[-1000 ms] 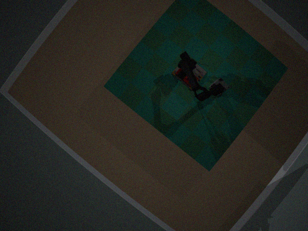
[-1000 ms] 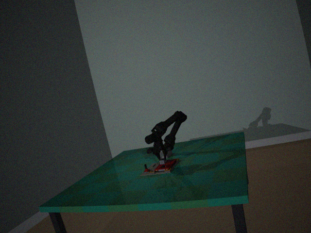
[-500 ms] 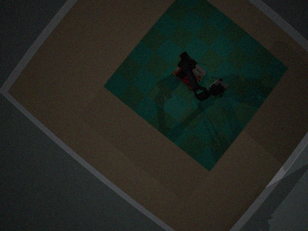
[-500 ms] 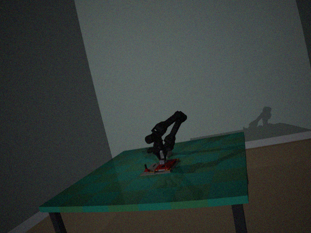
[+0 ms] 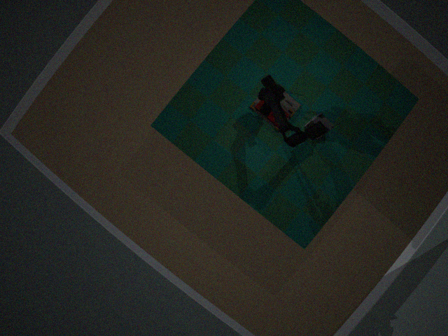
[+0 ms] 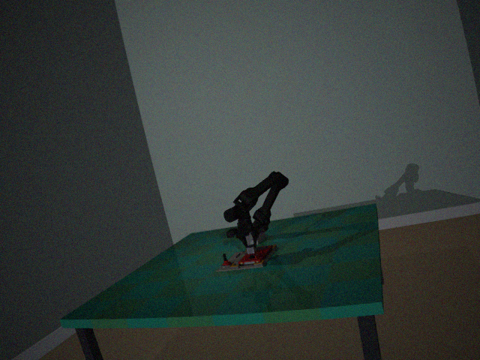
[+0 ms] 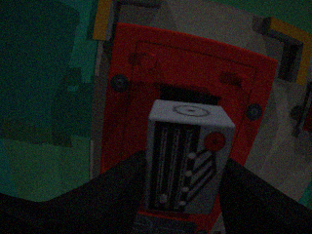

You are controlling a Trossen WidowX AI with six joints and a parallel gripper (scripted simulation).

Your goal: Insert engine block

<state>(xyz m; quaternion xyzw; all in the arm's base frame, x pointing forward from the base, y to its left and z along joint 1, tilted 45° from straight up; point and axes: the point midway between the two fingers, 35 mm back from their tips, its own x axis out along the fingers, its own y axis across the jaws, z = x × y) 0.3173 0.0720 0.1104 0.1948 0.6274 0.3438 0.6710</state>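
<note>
My gripper tip is 10 mm above the engine block. The rest, counted from my gripper tip: base plate: 50 mm below, 30 mm to the right, 20 mm behind; dark upright peg: 120 mm to the right, 40 mm ahead, 30 mm below.
</note>
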